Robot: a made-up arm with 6 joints.
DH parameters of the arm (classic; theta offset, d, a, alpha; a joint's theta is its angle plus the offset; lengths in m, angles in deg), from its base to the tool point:
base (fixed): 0 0.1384 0 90
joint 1: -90 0.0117 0.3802 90
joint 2: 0 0.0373 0.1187 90
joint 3: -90 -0.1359 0.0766 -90
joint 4: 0 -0.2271 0.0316 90
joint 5: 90 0.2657 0.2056 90
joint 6: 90 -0.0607 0.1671 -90
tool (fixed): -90 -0.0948 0 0
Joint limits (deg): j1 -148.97..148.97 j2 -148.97..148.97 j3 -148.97..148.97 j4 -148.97..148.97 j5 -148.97..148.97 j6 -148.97..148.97
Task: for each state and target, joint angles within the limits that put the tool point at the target. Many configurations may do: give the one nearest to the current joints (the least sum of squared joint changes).
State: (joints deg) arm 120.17 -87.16 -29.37 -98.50 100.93 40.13
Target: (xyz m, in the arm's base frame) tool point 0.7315 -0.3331 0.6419
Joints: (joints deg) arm 145.09 -71.66 -12.23 -124.40 102.74 27.08
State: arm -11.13 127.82 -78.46 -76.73 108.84 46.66
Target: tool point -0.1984 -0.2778 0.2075
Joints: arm 5.13 144.98 -110.94 -71.21 93.33 68.04
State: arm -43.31 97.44 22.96 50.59 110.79 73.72
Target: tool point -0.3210 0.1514 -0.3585
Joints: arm -65.68 89.58 2.89 44.70 109.24 87.33
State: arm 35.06 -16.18 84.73 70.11 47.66 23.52
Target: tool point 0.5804 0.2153 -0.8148
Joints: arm 30.50 -26.27 111.32 113.63 88.90 17.96
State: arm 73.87 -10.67 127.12 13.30 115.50 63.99
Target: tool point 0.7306 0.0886 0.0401
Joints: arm 64.37 23.54 116.80 -13.81 108.20 88.92
